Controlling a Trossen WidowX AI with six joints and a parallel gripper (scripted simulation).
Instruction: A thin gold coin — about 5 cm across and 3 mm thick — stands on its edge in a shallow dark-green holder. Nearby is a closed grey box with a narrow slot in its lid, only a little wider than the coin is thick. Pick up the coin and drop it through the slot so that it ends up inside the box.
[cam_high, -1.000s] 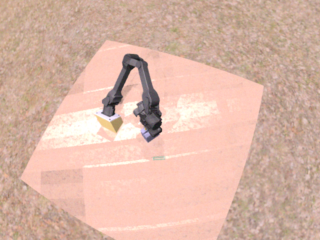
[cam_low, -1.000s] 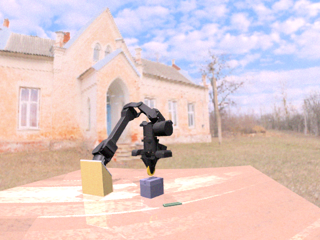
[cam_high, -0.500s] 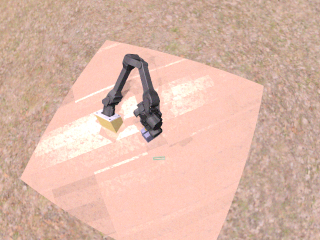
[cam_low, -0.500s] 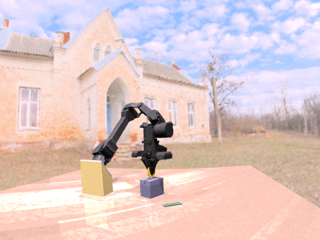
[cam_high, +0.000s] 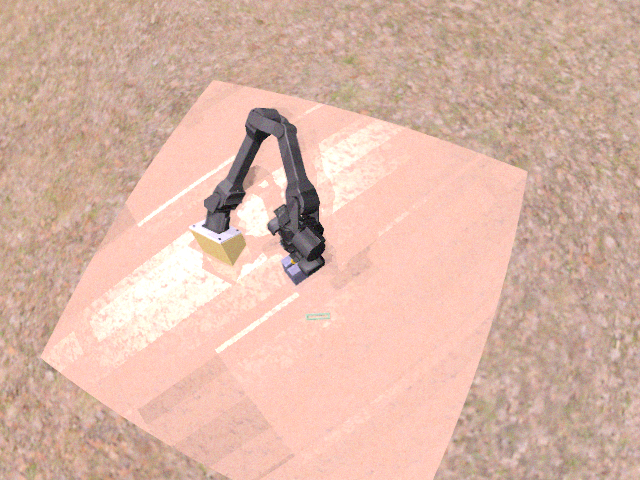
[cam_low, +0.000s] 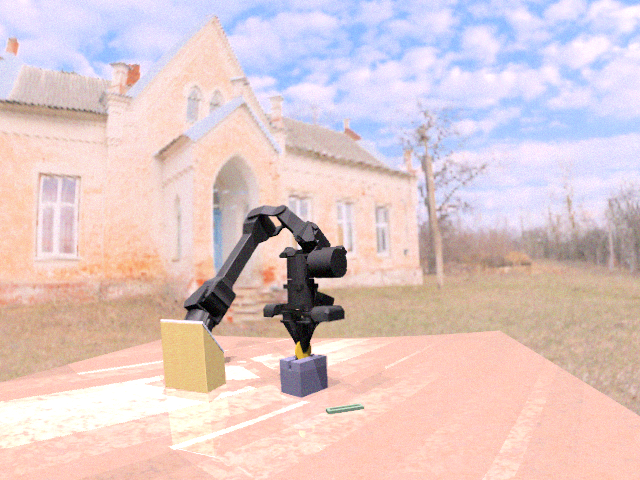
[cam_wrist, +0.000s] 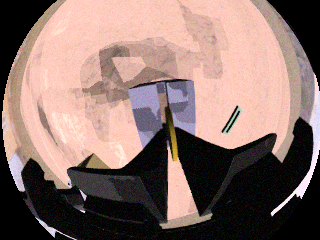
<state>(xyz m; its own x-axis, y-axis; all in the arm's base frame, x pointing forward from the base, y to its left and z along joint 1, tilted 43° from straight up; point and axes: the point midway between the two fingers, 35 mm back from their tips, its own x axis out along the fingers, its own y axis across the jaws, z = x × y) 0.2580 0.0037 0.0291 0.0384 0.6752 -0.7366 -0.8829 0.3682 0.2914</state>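
My gripper tip is 1 cm above the gold coin.
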